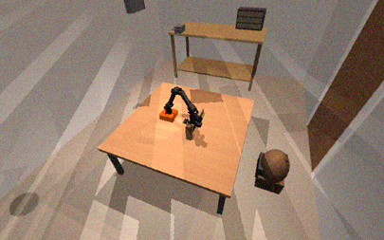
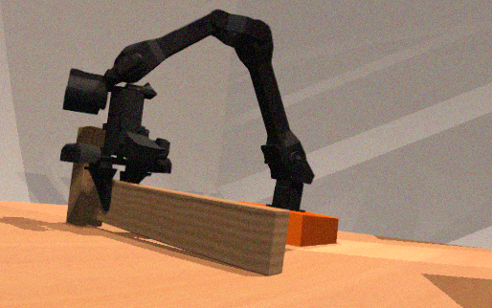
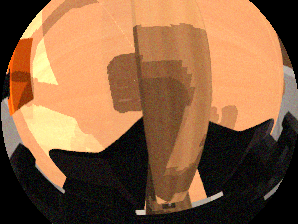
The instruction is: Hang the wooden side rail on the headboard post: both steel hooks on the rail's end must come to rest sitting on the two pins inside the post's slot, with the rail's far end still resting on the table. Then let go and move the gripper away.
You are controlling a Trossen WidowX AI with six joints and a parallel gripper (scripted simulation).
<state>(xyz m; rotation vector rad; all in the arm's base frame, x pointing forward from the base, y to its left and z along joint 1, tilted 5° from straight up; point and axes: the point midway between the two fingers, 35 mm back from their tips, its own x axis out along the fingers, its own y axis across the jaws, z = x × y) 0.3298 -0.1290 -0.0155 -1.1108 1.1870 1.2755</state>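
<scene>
My gripper tip is 10 cm to the left of the headboard post and 4 cm below it.
</scene>
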